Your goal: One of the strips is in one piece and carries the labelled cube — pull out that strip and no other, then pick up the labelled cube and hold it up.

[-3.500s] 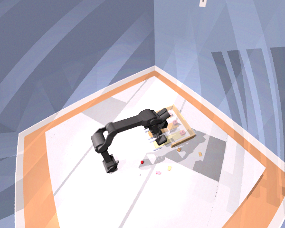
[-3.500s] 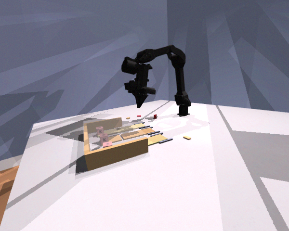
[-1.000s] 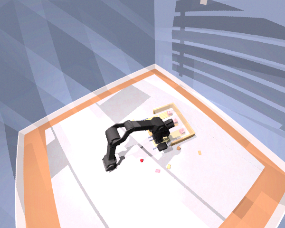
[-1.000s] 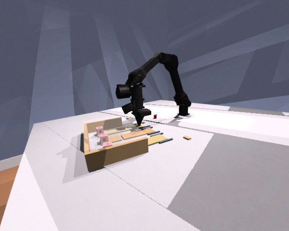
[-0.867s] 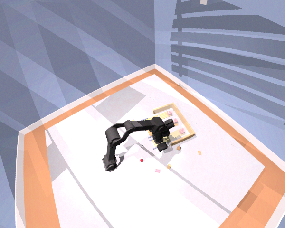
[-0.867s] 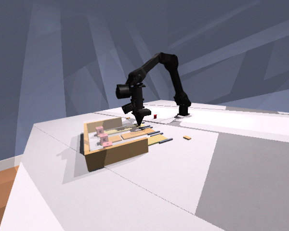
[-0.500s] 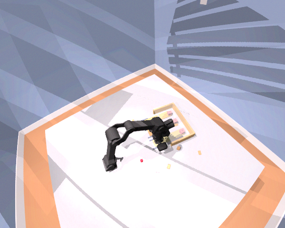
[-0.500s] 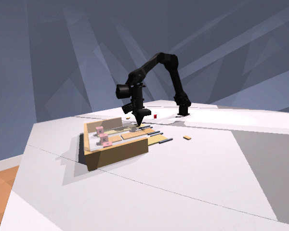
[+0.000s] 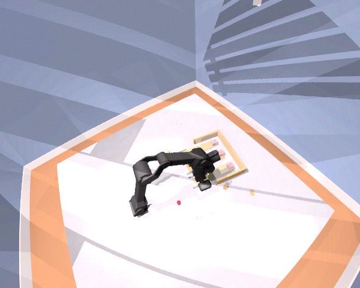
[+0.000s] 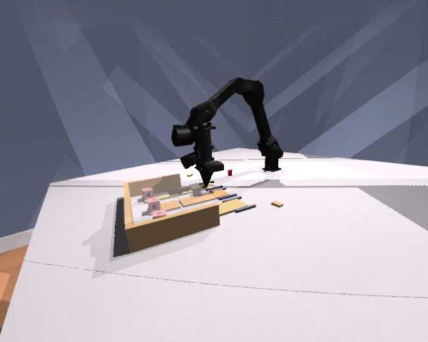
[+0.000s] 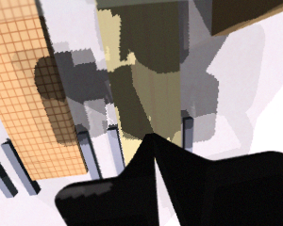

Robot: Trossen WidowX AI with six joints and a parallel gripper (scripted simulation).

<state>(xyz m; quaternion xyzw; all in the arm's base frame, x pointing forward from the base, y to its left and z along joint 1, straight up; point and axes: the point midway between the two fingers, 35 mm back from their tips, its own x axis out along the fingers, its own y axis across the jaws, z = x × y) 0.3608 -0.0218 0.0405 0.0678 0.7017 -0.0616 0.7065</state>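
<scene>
The red block lies 17 cm behind my gripper tip, 6 cm to the right of it and 1 cm above it.
</scene>
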